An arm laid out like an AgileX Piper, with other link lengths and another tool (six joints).
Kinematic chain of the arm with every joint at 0, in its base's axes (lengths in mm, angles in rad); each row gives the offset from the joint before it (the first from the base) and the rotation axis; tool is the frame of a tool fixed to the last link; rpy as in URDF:
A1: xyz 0 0 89.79 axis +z
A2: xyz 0 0 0 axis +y
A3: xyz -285.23 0 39 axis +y
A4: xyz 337.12 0 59.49 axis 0.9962 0 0.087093
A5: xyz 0 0 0 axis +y
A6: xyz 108.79 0 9.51 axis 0.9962 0 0.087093
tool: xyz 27.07 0 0.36 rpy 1.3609 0.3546 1.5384
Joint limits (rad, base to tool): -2.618..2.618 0..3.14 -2.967..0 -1.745..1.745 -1.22..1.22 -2.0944..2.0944
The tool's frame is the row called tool.
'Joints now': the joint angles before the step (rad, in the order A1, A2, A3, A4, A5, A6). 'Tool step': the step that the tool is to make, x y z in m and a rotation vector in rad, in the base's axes. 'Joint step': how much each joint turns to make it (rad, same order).
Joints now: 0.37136 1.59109 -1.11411 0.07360 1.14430 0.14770
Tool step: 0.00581 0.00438 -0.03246 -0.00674 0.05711 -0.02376
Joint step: 0.00000 0.08611 0.00001 0.01694 -0.03163 0.01434
